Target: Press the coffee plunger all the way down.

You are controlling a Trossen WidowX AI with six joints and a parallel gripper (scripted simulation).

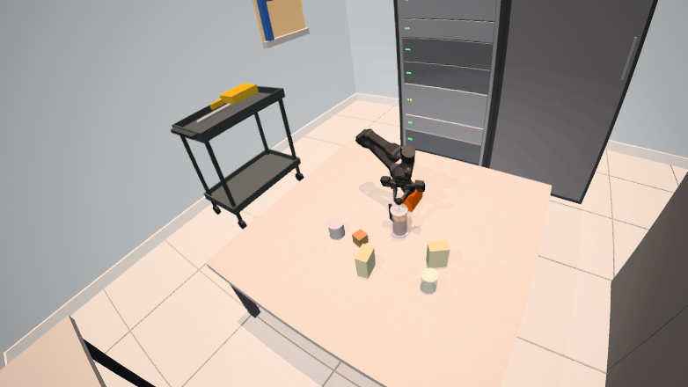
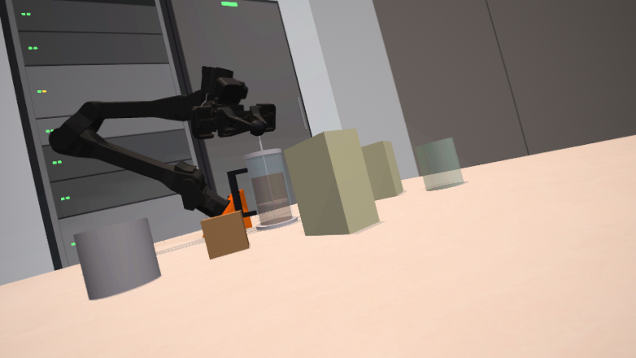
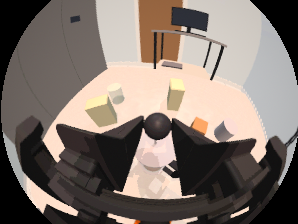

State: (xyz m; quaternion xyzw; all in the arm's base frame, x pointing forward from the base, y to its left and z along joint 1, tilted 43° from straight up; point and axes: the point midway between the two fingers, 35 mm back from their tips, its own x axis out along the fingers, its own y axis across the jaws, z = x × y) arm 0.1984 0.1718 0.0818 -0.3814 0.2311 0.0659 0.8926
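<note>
My gripper tip is now 100 mm above the coffee press, 20 mm to the left of it and 20 mm past it. The rest, counted from my gripper tip: small brown cube: 170 mm below, 130 mm ahead, 120 mm to the right; then grey cylinder: 240 mm to the right, 160 mm below, 150 mm ahead.
</note>
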